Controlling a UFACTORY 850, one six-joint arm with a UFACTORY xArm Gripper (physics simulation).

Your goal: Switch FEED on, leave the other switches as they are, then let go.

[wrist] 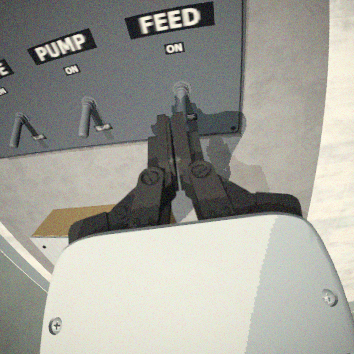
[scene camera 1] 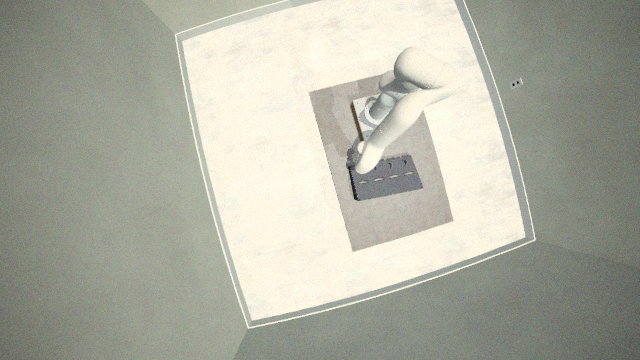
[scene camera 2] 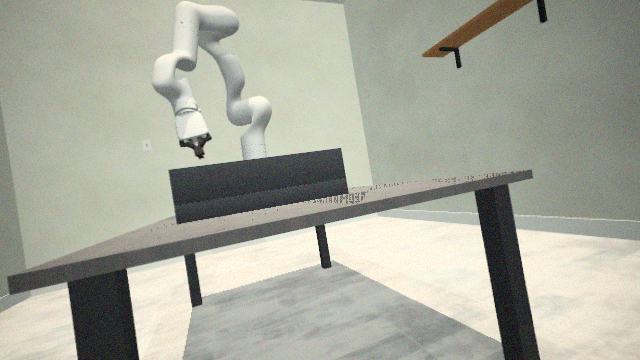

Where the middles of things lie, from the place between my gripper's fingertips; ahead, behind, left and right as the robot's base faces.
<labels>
I see the dark switch panel [scene camera 2: 200,192] 160 mm to the left of my hand, 130 mm below it and 110 mm ahead of it.
</labels>
